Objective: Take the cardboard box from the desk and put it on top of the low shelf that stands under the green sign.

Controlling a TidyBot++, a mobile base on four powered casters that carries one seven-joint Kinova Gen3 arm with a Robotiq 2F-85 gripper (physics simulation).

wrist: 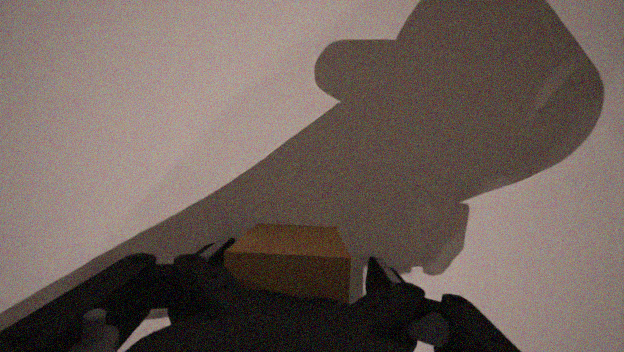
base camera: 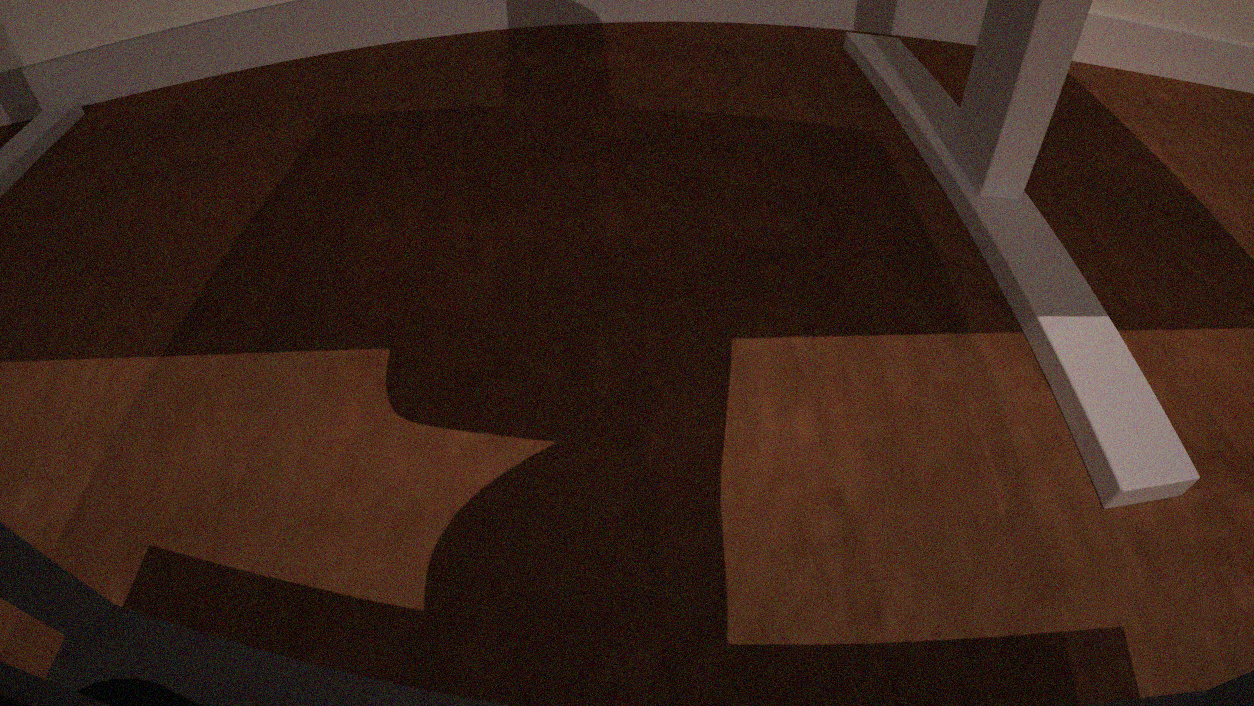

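Places are measured from the arm's base along level axes (x ahead, y up, z right), in millimetres.
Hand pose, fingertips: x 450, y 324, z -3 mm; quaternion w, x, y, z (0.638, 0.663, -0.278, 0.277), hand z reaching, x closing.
Each offset is from my fingertips to the top centre of the thing. "*": to the spot under its first point. Level surfaces: height alone.
The brown cardboard box {* dy +59, dx +8, dz -13 mm} [wrist: 287, 275] stands on the pale desk top {dy -1 mm} [wrist: 125, 100] at the lower middle of the wrist view. My gripper [wrist: 300, 262] is open, with one finger on each side of the box. A gap shows between the box and the right finger; the left fingertip is very close to the box's left edge, and I cannot tell if it touches. The lower part of the box is hidden behind the gripper's body. The low shelf and the green sign do not show in either view.
A broad arm shadow lies across the desk top. In the base camera view, a white desk leg with a long foot [base camera: 1110, 394] stands at the right, and part of another foot {* dy -708, dx +278, dz -930 mm} [base camera: 39, 147] shows at the far left. A pale wall base [base camera: 351, 35] runs along the back.
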